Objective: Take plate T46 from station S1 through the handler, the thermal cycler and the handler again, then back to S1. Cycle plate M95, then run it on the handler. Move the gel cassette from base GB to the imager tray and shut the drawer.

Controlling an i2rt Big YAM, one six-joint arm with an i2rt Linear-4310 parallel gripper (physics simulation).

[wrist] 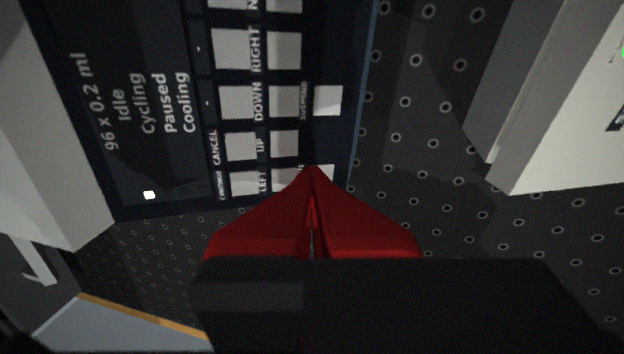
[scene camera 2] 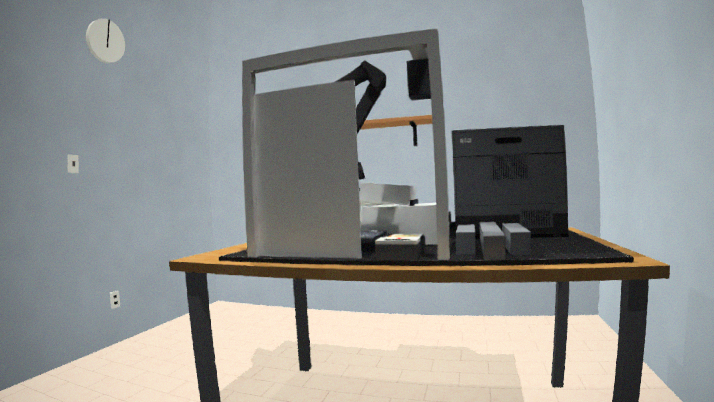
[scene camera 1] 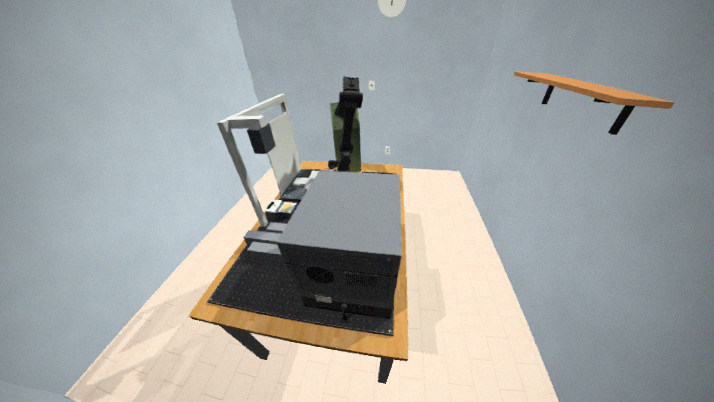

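Seen in the pictures: gripper, fingertip midpoint: [wrist: 311, 176]; arm's base, origin of the base link: [scene camera 1: 344, 111].
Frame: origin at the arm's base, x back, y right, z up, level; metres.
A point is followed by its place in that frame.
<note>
My gripper [wrist: 311, 176] {x -0.285, y -0.203, z -0.388 m} is shut and empty. In the wrist view its red fingertips are over the lower right key [wrist: 328, 173] {x -0.279, y -0.199, z -0.393 m} of the thermal cycler's dark panel [wrist: 351, 55] {x -0.303, y -0.149, z -0.396 m} and partly hide it; I cannot tell whether they touch it. The panel lists Idle, Cycling, Paused and Cooling, with a small white light [wrist: 149, 195] {x -0.339, y -0.237, z -0.352 m} beside the list. The thermal cycler's white body [scene camera 2: 406, 222] {x -0.590, y -0.168, z -0.380 m} [wrist: 75, 200] {x -0.355, y -0.239, z -0.334 m} stands behind the gantry in scene camera 2. A large dark cabinet [scene camera 1: 350, 210] {x -0.762, y -0.681, z -0.061 m} [scene camera 2: 510, 185] {x -0.815, y -0.497, z -0.271 m} stands beside it. Plates T46 and M95 and the gel cassette cannot be made out.
A grey gantry frame [scene camera 1: 240, 165] {x -0.824, y -0.050, z -0.051 m} [scene camera 2: 440, 150] {x -0.831, y -0.020, z -0.176 m} with a pale panel [scene camera 2: 305, 175] {x -0.476, y 0.149, z -0.220 m} stands at the table edge. A white-topped box [scene camera 2: 398, 239] [wrist: 575, 155] is to the right in the wrist view. Several grey blocks [scene camera 2: 492, 240] {x -0.943, y -0.074, z -0.410 m} stand near the cabinet. A shelf [scene camera 1: 595, 90] is on the wall.
</note>
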